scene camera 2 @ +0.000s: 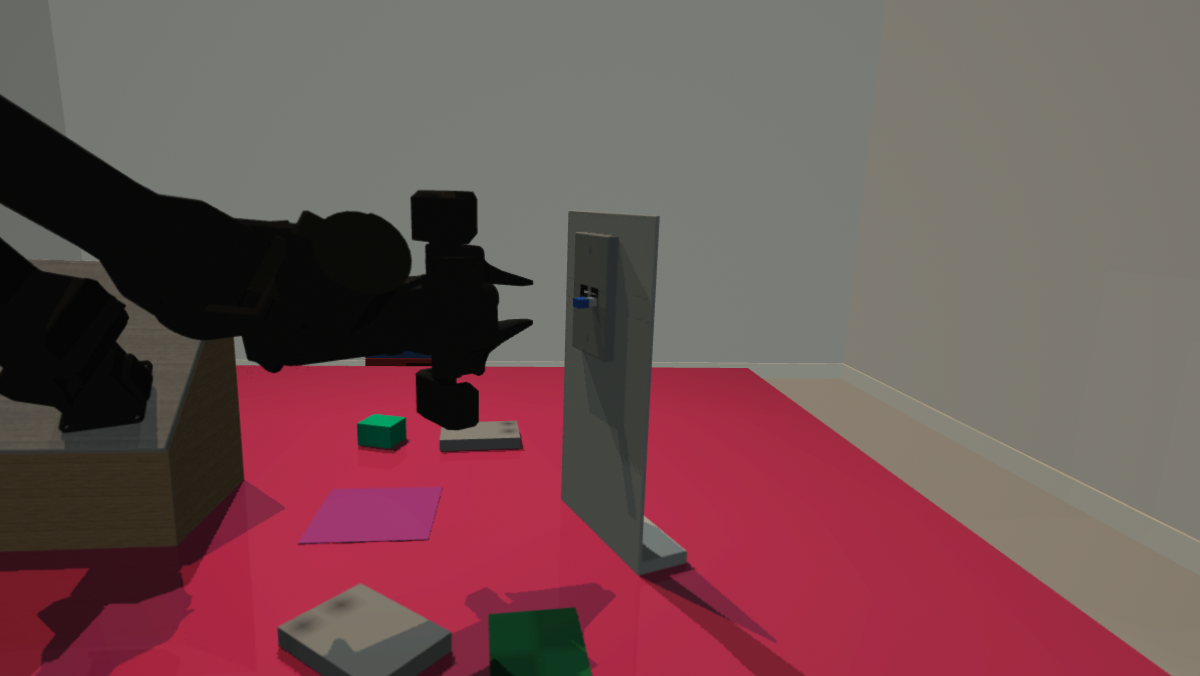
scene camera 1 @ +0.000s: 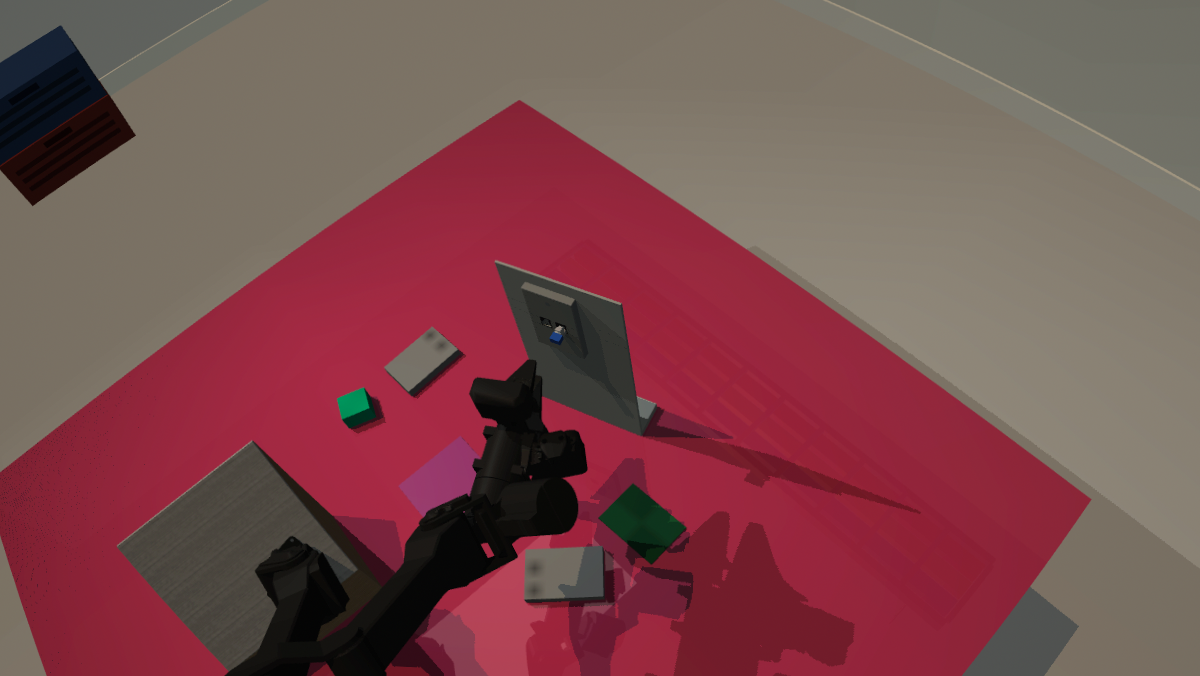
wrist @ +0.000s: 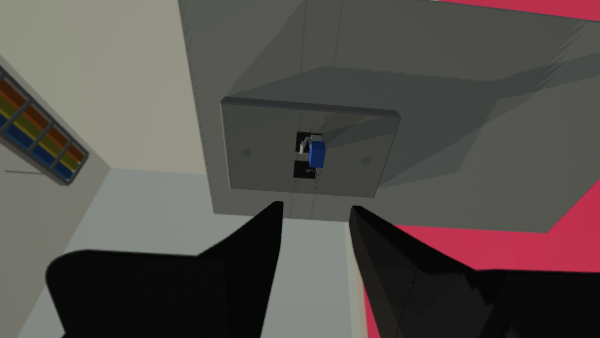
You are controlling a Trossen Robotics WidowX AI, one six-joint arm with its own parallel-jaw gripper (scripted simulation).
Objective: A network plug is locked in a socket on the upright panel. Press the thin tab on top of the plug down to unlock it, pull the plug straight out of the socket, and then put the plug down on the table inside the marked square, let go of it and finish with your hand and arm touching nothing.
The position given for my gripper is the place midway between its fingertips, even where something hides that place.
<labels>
my gripper: scene camera 2 530,301; scene camera 1 535,368; wrist 316,212
same spot on grey panel: (wrist: 461,121) = (scene camera 1: 590,371)
same spot on purple square: (scene camera 2: 391,513) = (scene camera 1: 461,481)
</labels>
